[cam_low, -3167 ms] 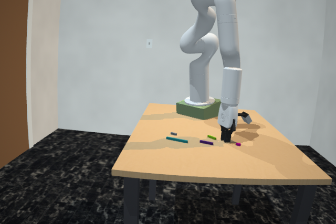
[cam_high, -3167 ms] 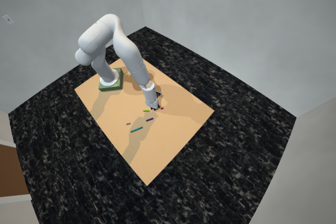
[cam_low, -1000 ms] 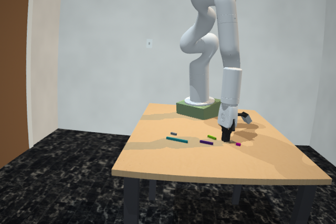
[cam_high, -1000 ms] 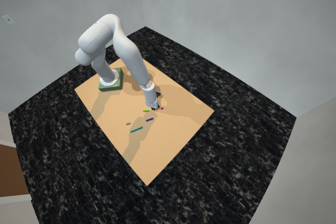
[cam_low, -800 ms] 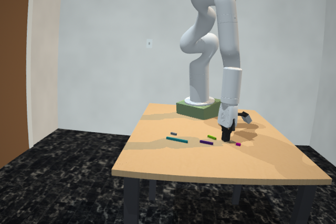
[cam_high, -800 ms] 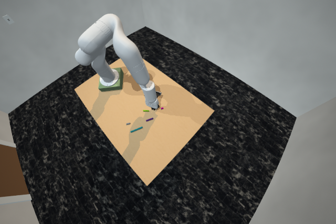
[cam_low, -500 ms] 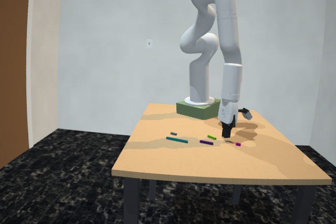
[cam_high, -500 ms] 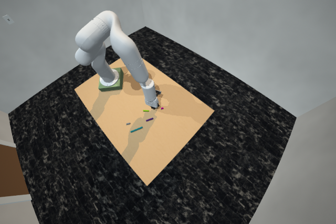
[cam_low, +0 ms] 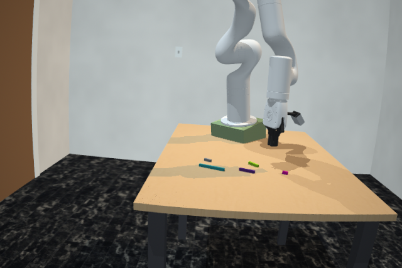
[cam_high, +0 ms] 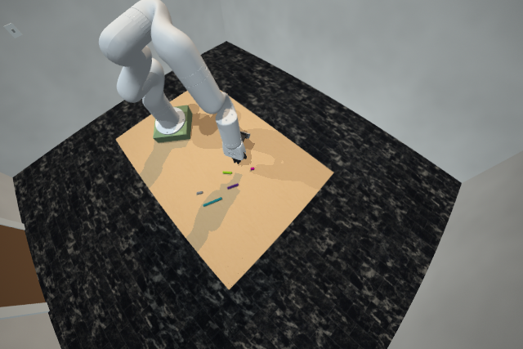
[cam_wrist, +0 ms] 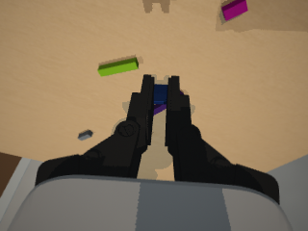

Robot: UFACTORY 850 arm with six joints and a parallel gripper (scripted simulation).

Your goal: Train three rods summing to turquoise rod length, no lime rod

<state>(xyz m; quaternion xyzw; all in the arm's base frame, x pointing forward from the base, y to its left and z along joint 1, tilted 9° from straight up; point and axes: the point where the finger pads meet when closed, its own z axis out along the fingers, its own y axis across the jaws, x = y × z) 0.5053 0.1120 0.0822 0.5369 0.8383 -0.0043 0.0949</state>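
The grey rod lies 24 cm to the right of my hand, 11 cm below it and 5 cm behind it. Also, from my hand: lime rod: 11 cm below, 6 cm to the right, 3 cm behind; magenta rod: 11 cm below, 5 cm to the left, 5 cm ahead; blue rod: 2 cm below.
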